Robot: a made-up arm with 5 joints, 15 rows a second.
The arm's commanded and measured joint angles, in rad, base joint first. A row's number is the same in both.
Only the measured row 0 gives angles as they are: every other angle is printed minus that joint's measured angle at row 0.
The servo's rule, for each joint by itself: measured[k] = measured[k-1] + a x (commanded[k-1-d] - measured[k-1]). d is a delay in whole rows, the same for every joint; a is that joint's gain. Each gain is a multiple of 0.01, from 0.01 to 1. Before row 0 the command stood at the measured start. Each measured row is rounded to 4 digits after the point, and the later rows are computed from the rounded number. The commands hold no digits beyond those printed.
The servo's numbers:
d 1
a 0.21 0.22 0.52 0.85 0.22
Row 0, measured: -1.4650, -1.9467, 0.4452, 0.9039, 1.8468
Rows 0 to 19, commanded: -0.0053, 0.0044, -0.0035, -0.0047, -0.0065; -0.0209, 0.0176, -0.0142, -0.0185, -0.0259; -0.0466, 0.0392, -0.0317, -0.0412, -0.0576; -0.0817, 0.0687, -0.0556, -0.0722, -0.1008; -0.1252, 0.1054, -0.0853, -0.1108, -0.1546; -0.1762, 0.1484, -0.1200, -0.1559, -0.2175; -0.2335, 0.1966, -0.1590, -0.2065, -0.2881; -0.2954, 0.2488, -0.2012, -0.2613, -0.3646; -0.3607, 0.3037, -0.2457, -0.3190, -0.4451; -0.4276, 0.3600, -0.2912, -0.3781, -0.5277; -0.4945, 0.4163, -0.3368, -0.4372, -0.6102; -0.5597, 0.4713, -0.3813, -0.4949, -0.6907; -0.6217, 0.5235, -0.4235, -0.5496, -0.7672; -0.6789, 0.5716, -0.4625, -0.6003, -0.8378; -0.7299, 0.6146, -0.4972, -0.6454, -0.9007; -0.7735, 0.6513, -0.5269, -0.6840, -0.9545; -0.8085, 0.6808, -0.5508, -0.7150, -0.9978; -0.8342, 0.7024, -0.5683, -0.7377, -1.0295; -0.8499, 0.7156, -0.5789, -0.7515, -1.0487; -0.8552, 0.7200, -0.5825, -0.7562, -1.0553
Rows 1 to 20, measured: 0.0000, 0.0000, 0.0000, 0.0000, 0.0000; -0.0011, 0.0010, -0.0018, -0.0040, -0.0014; -0.0053, 0.0047, -0.0082, -0.0163, -0.0068; -0.0140, 0.0123, -0.0204, -0.0375, -0.0180; -0.0282, 0.0247, -0.0387, -0.0670, -0.0362; -0.0486, 0.0425, -0.0629, -0.1042, -0.0622; -0.0754, 0.0658, -0.0926, -0.1481, -0.0964; -0.1086, 0.0946, -0.1271, -0.1977, -0.1386; -0.1478, 0.1285, -0.1656, -0.2518, -0.1883; -0.1925, 0.1670, -0.2073, -0.3089, -0.2448; -0.2419, 0.2095, -0.2509, -0.3677, -0.3070; -0.2949, 0.2550, -0.2956, -0.4268, -0.3737; -0.3505, 0.3026, -0.3402, -0.4847, -0.4434; -0.4075, 0.3512, -0.3835, -0.5399, -0.5146; -0.4645, 0.3997, -0.4246, -0.5912, -0.5857; -0.5202, 0.4470, -0.4624, -0.6373, -0.6550; -0.5734, 0.4919, -0.4959, -0.6770, -0.7209; -0.6228, 0.5335, -0.5244, -0.7093, -0.7818; -0.6672, 0.5707, -0.5472, -0.7334, -0.8363; -0.7056, 0.6026, -0.5637, -0.7488, -0.8830
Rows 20 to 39, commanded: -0.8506, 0.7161, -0.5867, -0.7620, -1.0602; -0.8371, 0.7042, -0.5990, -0.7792, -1.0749; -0.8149, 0.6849, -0.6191, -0.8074, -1.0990; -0.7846, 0.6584, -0.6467, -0.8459, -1.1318; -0.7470, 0.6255, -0.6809, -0.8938, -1.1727; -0.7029, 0.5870, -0.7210, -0.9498, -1.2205; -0.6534, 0.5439, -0.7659, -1.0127, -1.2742; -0.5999, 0.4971, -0.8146, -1.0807, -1.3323; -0.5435, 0.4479, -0.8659, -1.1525, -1.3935; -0.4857, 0.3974, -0.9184, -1.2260, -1.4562; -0.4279, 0.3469, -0.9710, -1.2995, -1.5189; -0.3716, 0.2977, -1.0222, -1.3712, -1.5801; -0.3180, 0.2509, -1.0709, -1.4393, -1.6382; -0.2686, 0.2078, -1.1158, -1.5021, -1.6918; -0.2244, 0.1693, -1.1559, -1.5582, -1.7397; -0.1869, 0.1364, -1.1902, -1.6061, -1.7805; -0.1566, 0.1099, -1.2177, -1.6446, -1.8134; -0.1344, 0.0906, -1.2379, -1.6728, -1.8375; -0.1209, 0.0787, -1.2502, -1.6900, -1.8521; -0.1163, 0.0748, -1.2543, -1.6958, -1.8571
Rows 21 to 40, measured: -0.7370, 0.6284, -0.5735, -0.7551, -0.9209; -0.7609, 0.6477, -0.5804, -0.7610, -0.9515; -0.7769, 0.6601, -0.5901, -0.7765, -0.9786; -0.7849, 0.6656, -0.6052, -0.8028, -1.0051; -0.7848, 0.6640, -0.6268, -0.8394, -1.0330; -0.7769, 0.6555, -0.6549, -0.8856, -1.0637; -0.7614, 0.6404, -0.6893, -0.9402, -1.0982; -0.7387, 0.6192, -0.7291, -1.0018, -1.1369; -0.7096, 0.5923, -0.7736, -1.0689, -1.1799; -0.6747, 0.5605, -0.8216, -1.1400, -1.2269; -0.6350, 0.5246, -0.8719, -1.2131, -1.2773; -0.5915, 0.4855, -0.9234, -1.2865, -1.3305; -0.5453, 0.4442, -0.9748, -1.3585, -1.3854; -0.4976, 0.4017, -1.0248, -1.4272, -1.4410; -0.4495, 0.3590, -1.0721, -1.4909, -1.4962; -0.4022, 0.3173, -1.1157, -1.5481, -1.5498; -0.3570, 0.2775, -1.1544, -1.5974, -1.6006; -0.3149, 0.2406, -1.1873, -1.6375, -1.6474; -0.2770, 0.2076, -1.2136, -1.6675, -1.6892; -0.2442, 0.1792, -1.2326, -1.6866, -1.7250
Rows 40 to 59, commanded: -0.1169, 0.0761, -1.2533, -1.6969, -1.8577; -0.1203, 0.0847, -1.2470, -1.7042, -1.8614; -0.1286, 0.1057, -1.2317, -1.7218, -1.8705; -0.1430, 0.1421, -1.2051, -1.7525, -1.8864; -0.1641, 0.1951, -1.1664, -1.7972, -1.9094; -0.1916, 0.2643, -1.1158, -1.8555, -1.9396; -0.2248, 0.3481, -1.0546, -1.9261, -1.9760; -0.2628, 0.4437, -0.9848, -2.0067, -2.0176; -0.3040, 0.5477, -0.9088, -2.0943, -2.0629; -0.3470, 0.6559, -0.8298, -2.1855, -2.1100; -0.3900, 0.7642, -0.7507, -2.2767, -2.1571; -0.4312, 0.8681, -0.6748, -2.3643, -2.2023; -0.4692, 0.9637, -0.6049, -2.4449, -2.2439; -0.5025, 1.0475, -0.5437, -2.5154, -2.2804; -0.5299, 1.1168, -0.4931, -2.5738, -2.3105; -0.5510, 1.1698, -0.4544, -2.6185, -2.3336; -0.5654, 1.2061, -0.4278, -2.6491, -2.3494; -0.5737, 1.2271, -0.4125, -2.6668, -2.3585; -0.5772, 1.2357, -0.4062, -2.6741, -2.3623; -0.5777, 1.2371, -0.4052, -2.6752, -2.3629
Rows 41 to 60, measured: -0.2173, 0.1562, -1.2439, -1.6944, -1.7541; -0.1962, 0.1386, -1.2488, -1.6965, -1.7769; -0.1803, 0.1267, -1.2479, -1.7030, -1.7955; -0.1694, 0.1221, -1.2395, -1.7190, -1.8120; -0.1639, 0.1265, -1.2216, -1.7475, -1.8284; -0.1639, 0.1416, -1.1929, -1.7897, -1.8462; -0.1697, 0.1686, -1.1528, -1.8456, -1.8667; -0.1813, 0.2081, -1.1017, -1.9140, -1.8907; -0.1984, 0.2599, -1.0409, -1.9928, -1.9186; -0.2206, 0.3232, -0.9722, -2.0791, -1.9503; -0.2471, 0.3964, -0.8982, -2.1695, -1.9854; -0.2771, 0.4773, -0.8215, -2.2606, -2.0232; -0.3095, 0.5633, -0.7452, -2.3487, -2.0626; -0.3430, 0.6514, -0.6722, -2.4305, -2.1025; -0.3765, 0.7385, -0.6054, -2.5027, -2.1416; -0.4087, 0.8217, -0.5470, -2.5631, -2.1788; -0.4386, 0.8983, -0.4988, -2.6102, -2.2129; -0.4652, 0.9660, -0.4619, -2.6433, -2.2429; -0.4880, 1.0234, -0.4362, -2.6633, -2.2683; -0.5067, 1.0701, -0.4206, -2.6725, -2.2890
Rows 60 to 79, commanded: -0.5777, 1.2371, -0.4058, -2.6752, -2.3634; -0.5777, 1.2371, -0.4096, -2.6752, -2.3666; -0.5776, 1.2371, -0.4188, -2.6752, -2.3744; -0.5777, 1.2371, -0.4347, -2.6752, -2.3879; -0.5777, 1.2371, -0.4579, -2.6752, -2.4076; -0.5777, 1.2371, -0.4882, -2.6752, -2.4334; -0.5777, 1.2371, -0.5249, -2.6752, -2.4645; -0.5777, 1.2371, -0.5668, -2.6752, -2.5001; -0.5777, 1.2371, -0.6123, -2.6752, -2.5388; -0.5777, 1.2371, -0.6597, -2.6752, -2.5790; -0.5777, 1.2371, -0.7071, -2.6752, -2.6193; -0.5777, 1.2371, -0.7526, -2.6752, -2.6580; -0.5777, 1.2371, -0.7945, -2.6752, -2.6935; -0.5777, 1.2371, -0.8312, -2.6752, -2.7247; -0.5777, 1.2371, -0.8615, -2.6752, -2.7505; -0.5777, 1.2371, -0.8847, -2.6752, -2.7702; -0.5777, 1.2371, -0.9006, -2.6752, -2.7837; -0.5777, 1.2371, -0.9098, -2.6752, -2.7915; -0.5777, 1.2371, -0.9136, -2.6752, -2.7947; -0.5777, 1.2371, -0.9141, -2.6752, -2.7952
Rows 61 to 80, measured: -0.5216, 1.1068, -0.4126, -2.6748, -2.3053; -0.5334, 1.1355, -0.4091, -2.6751, -2.3181; -0.5427, 1.1579, -0.4094, -2.6752, -2.3288; -0.5500, 1.1753, -0.4143, -2.6752, -2.3388; -0.5558, 1.1889, -0.4249, -2.6752, -2.3496; -0.5604, 1.1995, -0.4421, -2.6752, -2.3624; -0.5640, 1.2078, -0.4661, -2.6752, -2.3780; -0.5669, 1.2142, -0.4967, -2.6752, -2.3970; -0.5692, 1.2192, -0.5332, -2.6752, -2.4197; -0.5710, 1.2231, -0.5743, -2.6752, -2.4459; -0.5724, 1.2262, -0.6187, -2.6752, -2.4752; -0.5735, 1.2286, -0.6647, -2.6752, -2.5069; -0.5744, 1.2305, -0.7104, -2.6752, -2.5401; -0.5751, 1.2320, -0.7541, -2.6752, -2.5738; -0.5756, 1.2331, -0.7942, -2.6752, -2.6070; -0.5760, 1.2340, -0.8292, -2.6752, -2.6386; -0.5764, 1.2347, -0.8581, -2.6752, -2.6676; -0.5767, 1.2352, -0.8802, -2.6752, -2.6931; -0.5769, 1.2356, -0.8956, -2.6752, -2.7147; -0.5771, 1.2359, -0.9050, -2.6752, -2.7323
